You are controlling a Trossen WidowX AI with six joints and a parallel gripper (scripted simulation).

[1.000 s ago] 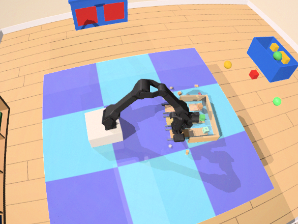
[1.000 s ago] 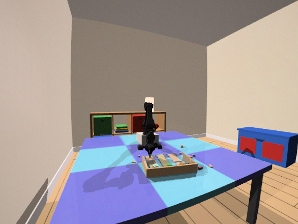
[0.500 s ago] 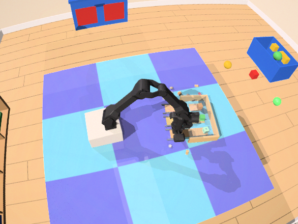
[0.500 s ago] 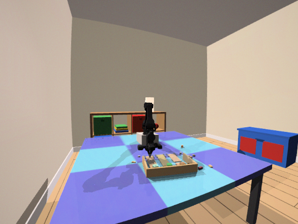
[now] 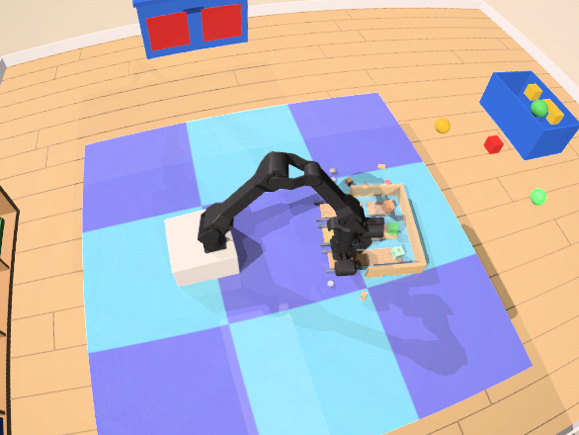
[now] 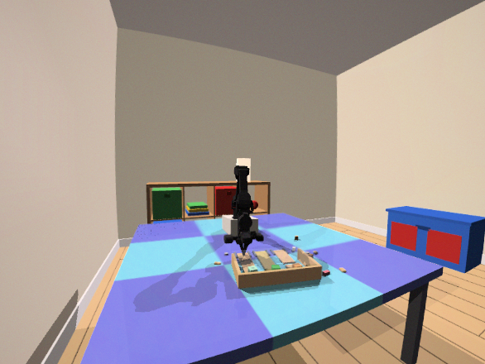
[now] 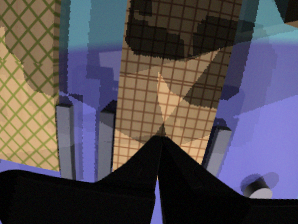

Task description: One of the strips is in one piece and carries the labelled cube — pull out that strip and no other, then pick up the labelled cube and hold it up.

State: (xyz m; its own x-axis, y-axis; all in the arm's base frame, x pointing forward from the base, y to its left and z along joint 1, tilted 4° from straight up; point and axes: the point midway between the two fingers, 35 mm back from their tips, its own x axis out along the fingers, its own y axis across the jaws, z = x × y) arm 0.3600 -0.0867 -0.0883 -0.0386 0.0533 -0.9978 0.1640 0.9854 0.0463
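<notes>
My gripper tip is now 190 mm short of the pale green labelled cube, 30 mm to the left of it and 10 mm below it.
</notes>
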